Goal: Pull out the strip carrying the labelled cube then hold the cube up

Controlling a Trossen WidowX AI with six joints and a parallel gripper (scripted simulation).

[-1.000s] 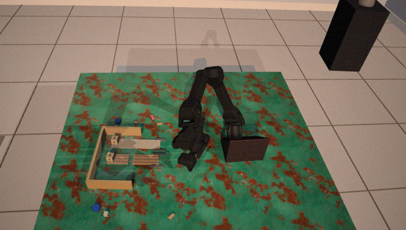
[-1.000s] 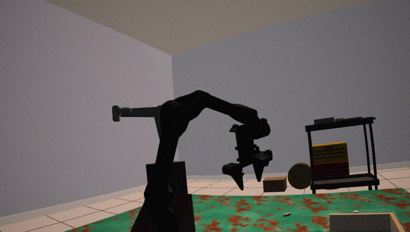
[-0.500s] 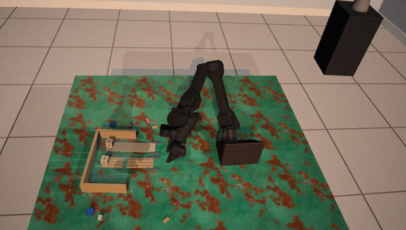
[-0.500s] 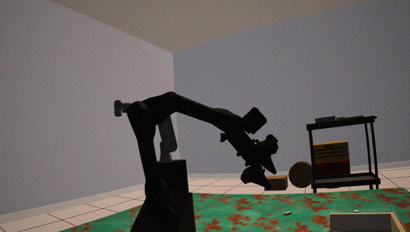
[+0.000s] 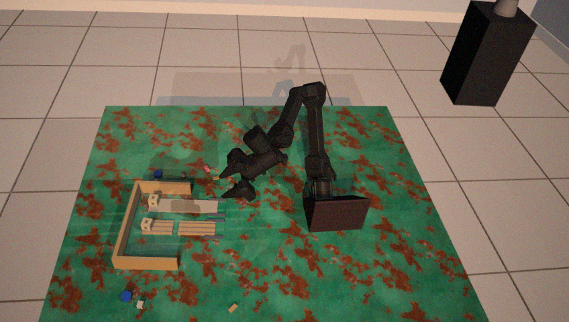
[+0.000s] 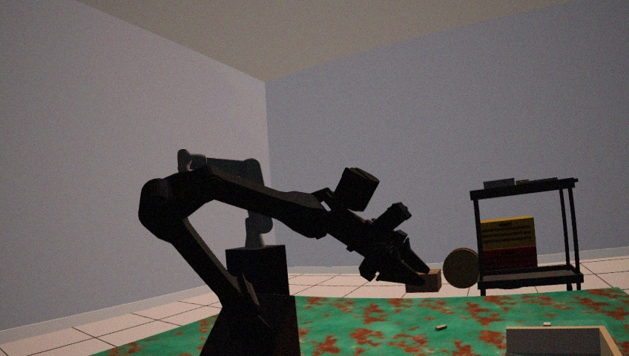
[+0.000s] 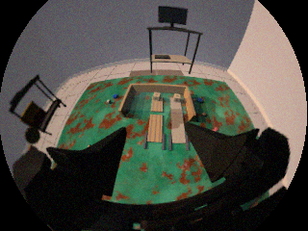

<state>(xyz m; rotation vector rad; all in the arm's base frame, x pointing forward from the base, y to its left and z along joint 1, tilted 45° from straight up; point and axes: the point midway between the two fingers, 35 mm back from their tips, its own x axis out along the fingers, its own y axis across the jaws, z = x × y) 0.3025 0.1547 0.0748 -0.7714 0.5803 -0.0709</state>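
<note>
Now: gripper tip 80 mm short of the slatted wooden strip, 10 mm to the right of it and 200 mm above it. The rest, counted from my gripper tip: pink block: 70 mm ahead, 280 mm to the right, 200 mm below.
</note>
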